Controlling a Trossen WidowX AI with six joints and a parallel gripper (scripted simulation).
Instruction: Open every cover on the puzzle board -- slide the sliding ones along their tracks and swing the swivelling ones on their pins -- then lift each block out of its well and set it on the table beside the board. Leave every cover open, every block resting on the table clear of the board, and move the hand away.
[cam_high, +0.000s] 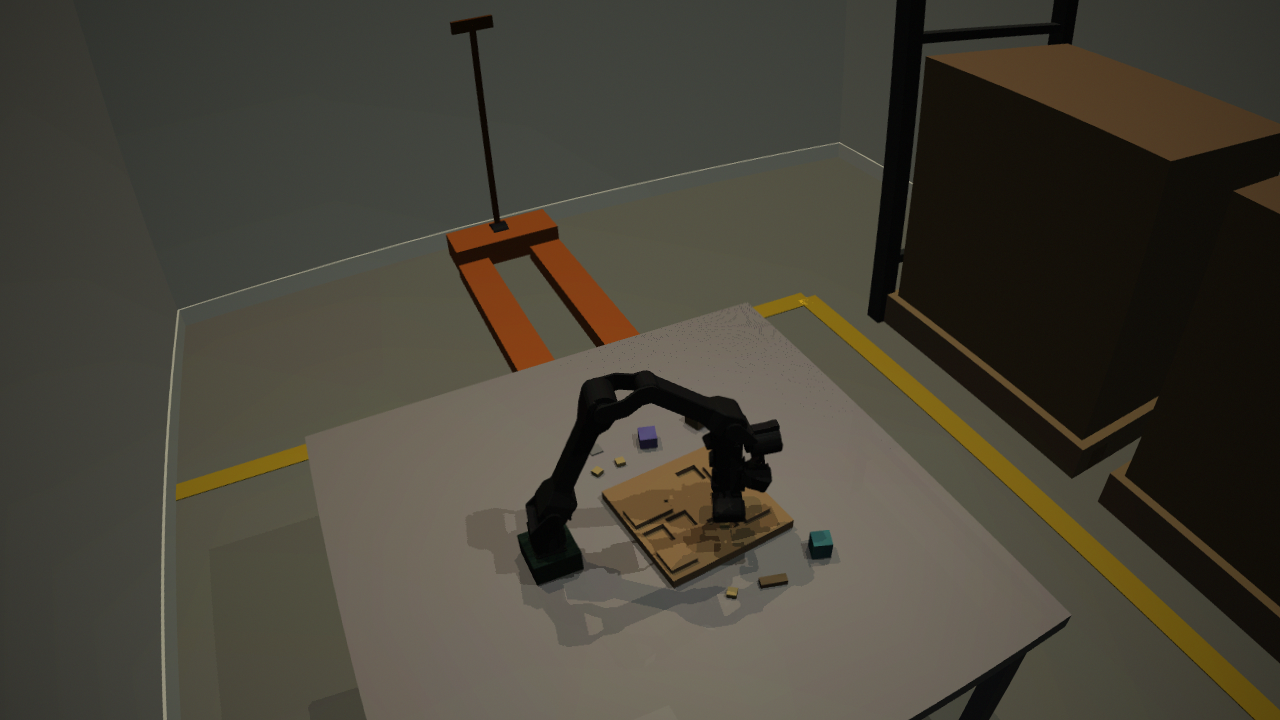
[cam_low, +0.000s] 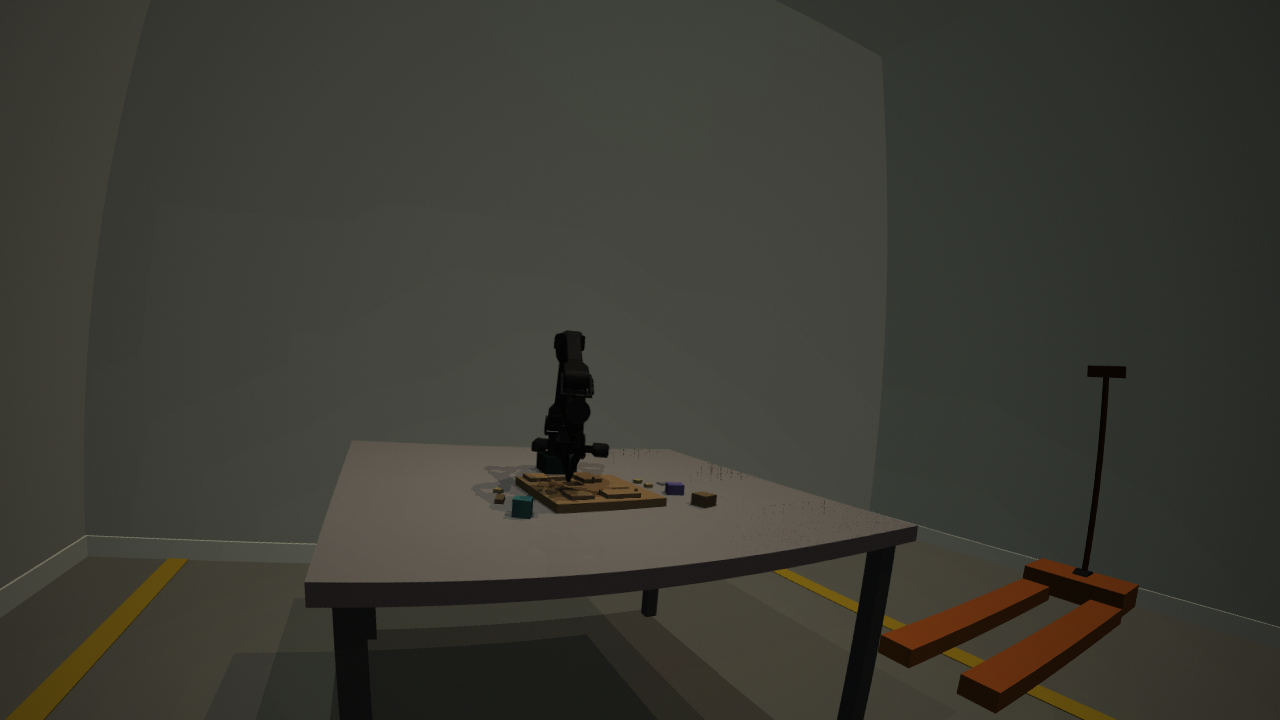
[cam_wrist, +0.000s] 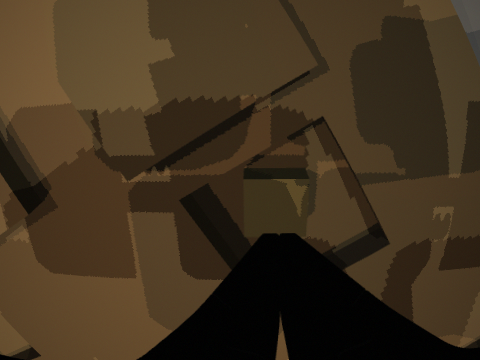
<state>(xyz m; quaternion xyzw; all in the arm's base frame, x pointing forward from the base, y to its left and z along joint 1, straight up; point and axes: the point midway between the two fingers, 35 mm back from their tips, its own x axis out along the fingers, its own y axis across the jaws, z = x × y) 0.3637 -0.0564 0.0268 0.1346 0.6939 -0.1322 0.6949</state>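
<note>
My gripper tip is 40 mm past the wooden puzzle board, 40 mm to the right of it and 30 mm above it. From my gripper tip the other things lie so: purple block: 50 mm behind, 320 mm to the left, 30 mm below; teal block: 150 mm ahead, 140 mm to the right, 30 mm below; small flat brown piece: 20 mm ahead, 170 mm to the right, 40 mm below.
</note>
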